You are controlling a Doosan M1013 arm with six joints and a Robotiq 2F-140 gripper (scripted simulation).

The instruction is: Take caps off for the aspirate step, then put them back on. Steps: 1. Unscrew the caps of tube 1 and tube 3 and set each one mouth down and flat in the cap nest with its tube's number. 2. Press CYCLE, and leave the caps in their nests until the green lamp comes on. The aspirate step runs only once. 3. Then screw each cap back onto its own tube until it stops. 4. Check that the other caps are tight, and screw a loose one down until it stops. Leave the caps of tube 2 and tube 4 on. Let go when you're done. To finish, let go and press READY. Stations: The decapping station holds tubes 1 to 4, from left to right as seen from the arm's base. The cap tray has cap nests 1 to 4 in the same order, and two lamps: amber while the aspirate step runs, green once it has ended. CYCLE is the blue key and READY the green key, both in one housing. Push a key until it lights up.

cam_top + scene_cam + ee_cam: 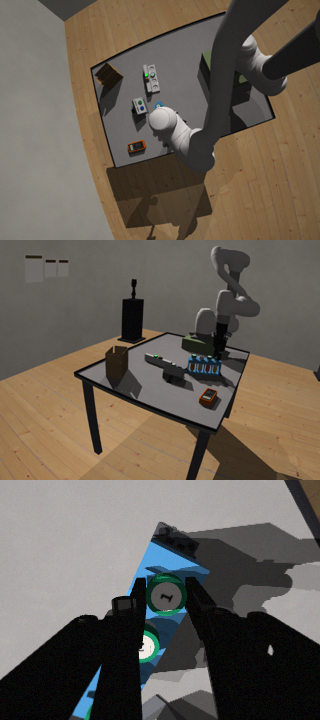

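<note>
Now: hand 3 cm above the cap 1. Also, from my hand: cap 2: 5 cm to the right, 3 cm below, 2 cm ahead; key housing: 22 cm to the right, 20 cm ahead, 9 cm below; blue key: 19 cm to the right, 18 cm ahead, 7 cm below.
</note>
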